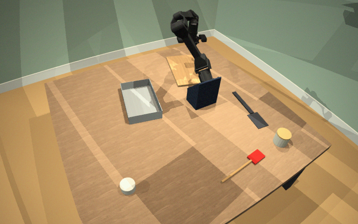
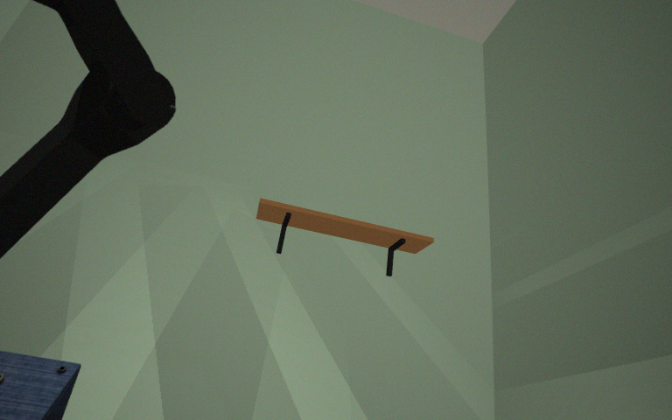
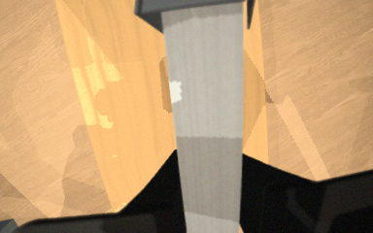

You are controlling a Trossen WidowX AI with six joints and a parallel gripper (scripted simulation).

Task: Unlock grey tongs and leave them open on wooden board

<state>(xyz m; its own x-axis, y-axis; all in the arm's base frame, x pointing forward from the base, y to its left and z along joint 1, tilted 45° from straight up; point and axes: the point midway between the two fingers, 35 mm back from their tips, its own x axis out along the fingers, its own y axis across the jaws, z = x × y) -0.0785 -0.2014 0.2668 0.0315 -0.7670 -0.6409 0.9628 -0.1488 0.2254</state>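
Right now my gripper tip is 15 cm above the wooden board, 1 cm to the right of it and 1 cm short of it. From my gripper tip the other things lie so: black spatula (52 cm to the left, 15 cm below, 13 cm behind); grey roasting tin (43 cm ahead, 21 cm to the left, 13 cm below); lidded jar (79 cm to the left, 13 cm behind, 12 cm below).
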